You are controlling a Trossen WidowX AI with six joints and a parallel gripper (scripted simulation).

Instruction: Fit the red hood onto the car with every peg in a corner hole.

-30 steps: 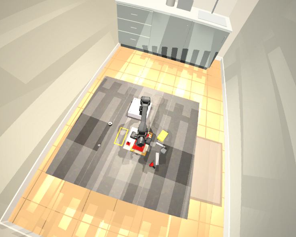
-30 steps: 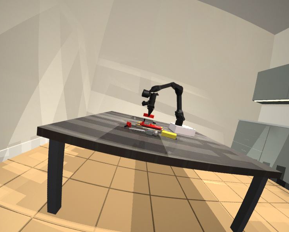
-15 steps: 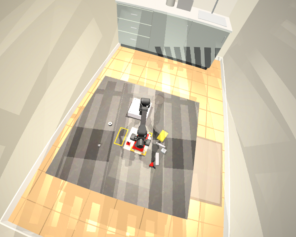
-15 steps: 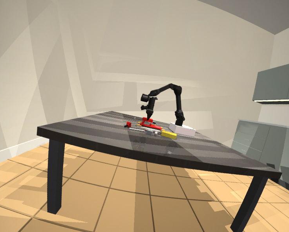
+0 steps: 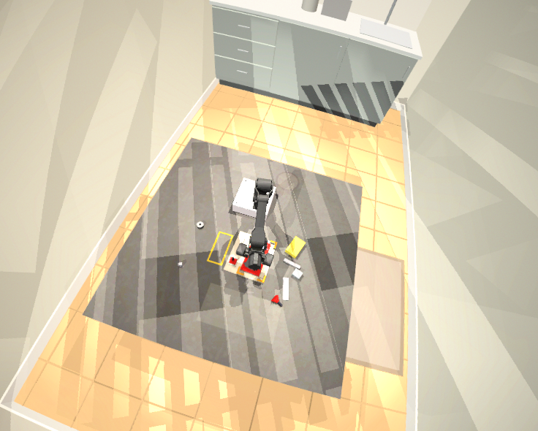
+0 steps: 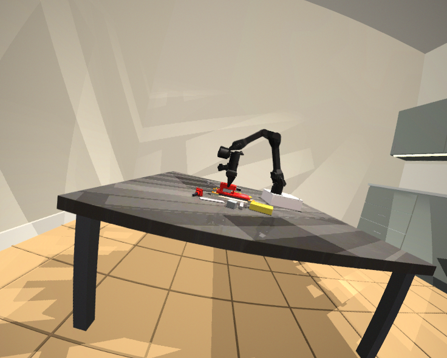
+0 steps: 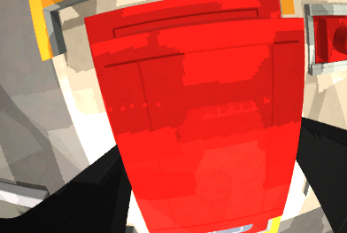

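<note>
My gripper tip is right at the red hood. Round my gripper tip: yellow block 220 mm to the left, 150 mm behind, 40 mm below; then white engine block 40 mm below, 10 mm to the left; then cream jig 50 mm below, 30 mm behind, 10 mm to the right.
</note>
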